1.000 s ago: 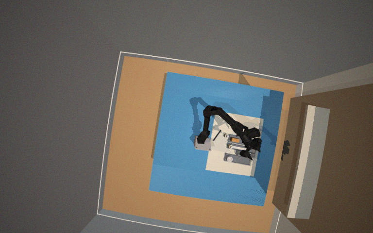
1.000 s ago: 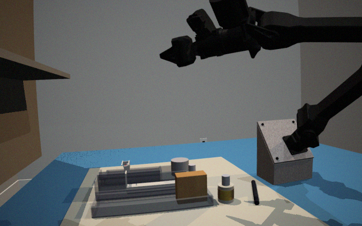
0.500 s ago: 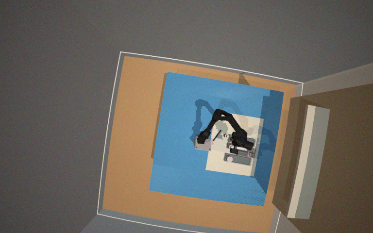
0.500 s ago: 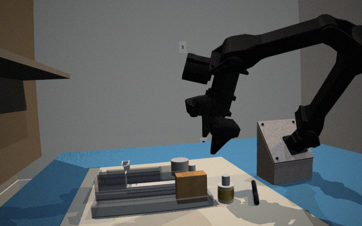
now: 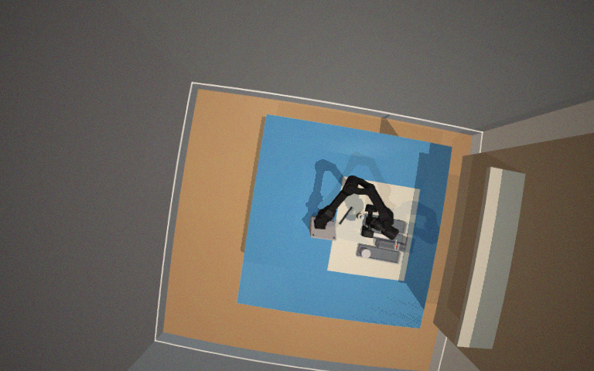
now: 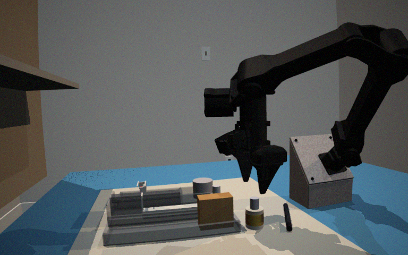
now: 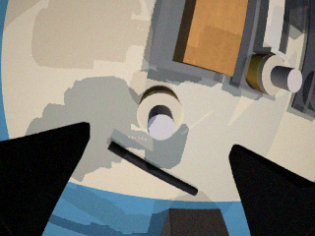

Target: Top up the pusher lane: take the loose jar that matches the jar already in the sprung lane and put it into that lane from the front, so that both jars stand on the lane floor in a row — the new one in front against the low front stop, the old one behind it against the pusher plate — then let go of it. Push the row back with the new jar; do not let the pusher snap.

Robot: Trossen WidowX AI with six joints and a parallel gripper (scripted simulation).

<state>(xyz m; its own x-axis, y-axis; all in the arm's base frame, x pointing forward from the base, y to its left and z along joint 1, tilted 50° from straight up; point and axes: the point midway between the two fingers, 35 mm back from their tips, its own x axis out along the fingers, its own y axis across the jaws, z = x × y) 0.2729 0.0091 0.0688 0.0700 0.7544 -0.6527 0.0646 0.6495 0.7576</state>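
The brown box is 80 mm ahead of my gripper tip, 30 mm to the right of it and 50 mm below it. Also, from my gripper tip: black pen: 90 mm behind, 10 mm to the right, 90 mm below.
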